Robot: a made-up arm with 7 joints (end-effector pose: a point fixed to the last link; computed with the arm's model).
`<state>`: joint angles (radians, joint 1 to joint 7).
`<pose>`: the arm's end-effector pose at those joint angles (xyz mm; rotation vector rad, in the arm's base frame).
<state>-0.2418 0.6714 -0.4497 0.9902 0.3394 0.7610 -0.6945</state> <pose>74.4 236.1 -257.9 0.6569 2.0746 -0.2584</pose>
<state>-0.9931 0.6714 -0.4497 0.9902 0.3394 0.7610 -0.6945</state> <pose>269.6 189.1 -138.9 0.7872 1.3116 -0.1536</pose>
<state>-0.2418 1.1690 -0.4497 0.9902 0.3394 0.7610 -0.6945</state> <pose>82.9 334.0 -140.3 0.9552 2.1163 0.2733</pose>
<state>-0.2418 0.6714 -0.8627 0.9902 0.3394 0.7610 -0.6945</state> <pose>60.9 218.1 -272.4 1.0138 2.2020 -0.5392</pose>
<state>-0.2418 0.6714 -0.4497 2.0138 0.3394 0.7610 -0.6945</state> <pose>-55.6 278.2 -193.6 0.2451 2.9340 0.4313</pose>
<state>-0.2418 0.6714 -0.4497 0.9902 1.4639 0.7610 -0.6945</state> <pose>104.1 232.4 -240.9 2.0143 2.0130 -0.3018</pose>
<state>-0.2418 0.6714 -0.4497 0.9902 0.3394 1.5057 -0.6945</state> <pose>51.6 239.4 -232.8 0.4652 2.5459 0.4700</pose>
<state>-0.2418 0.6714 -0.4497 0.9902 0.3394 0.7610 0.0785</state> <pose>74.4 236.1 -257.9 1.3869 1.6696 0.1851</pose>
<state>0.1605 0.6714 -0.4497 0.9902 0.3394 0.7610 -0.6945</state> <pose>-52.4 244.4 -255.5 0.5403 2.4786 -0.3151</pose>
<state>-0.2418 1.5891 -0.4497 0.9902 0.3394 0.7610 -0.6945</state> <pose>87.1 364.3 -14.1 1.1866 2.0689 0.7434</pose>
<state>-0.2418 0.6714 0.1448 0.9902 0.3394 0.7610 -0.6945</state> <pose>75.4 266.2 -234.4 0.1745 1.8046 0.1075</pose>
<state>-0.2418 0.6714 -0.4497 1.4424 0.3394 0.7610 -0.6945</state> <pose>14.7 267.8 -243.7 0.5067 2.4785 0.0153</pose>
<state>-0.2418 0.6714 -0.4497 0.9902 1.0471 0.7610 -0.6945</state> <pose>93.0 238.1 -245.7 1.5010 2.1026 -0.2929</pose>
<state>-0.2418 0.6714 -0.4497 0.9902 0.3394 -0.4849 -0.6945</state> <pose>105.7 191.7 -263.9 0.7733 0.9987 -1.1794</pose>
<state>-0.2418 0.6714 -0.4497 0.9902 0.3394 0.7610 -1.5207</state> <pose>74.4 236.1 -257.9 -0.2399 2.2455 -0.7152</pose>
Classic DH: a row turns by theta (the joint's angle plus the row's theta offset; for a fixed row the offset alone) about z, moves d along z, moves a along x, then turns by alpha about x. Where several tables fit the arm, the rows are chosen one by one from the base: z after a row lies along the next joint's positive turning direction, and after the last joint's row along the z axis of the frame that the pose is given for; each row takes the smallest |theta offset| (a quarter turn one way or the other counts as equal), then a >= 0, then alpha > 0; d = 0 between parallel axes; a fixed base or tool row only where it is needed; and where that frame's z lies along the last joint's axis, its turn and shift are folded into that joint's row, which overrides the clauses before.
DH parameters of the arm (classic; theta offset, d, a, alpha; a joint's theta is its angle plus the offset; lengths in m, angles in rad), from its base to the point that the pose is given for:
base (fixed): -0.071 0 0 -1.3004
joint 1: -1.3111 0.0548 -0.0199 -1.5708
joint 2: 1.2915 0 -0.0053 1.5708
joint 3: 1.5708 -0.1649 0.0151 -1.5708
joint 4: 1.5708 0.0016 0.0088 1.5708
joint 5: 0 0.1152 0 -1.5708
joint 6: -1.5708 0 0.0468 1.5708
joint 7: 0 0 0 0

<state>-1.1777 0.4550 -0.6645 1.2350 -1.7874 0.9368 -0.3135</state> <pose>281.1 73.5 -157.5 -1.0480 1.1027 -0.4908</pose>
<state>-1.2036 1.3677 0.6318 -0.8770 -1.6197 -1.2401 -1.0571</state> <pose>12.2 141.5 113.6 -0.8582 2.4153 1.2114</pose>
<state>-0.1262 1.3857 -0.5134 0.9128 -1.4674 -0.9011 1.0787</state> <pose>107.3 329.5 -81.2 0.4187 -0.4263 1.6357</pose>
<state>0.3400 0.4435 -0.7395 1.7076 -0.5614 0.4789 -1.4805</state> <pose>-197.3 204.3 -210.9 -1.3634 2.3320 -0.0135</pose>
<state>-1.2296 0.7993 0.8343 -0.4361 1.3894 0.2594 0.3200</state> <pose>108.3 195.7 116.3 1.0095 -0.9583 2.2214</pose>
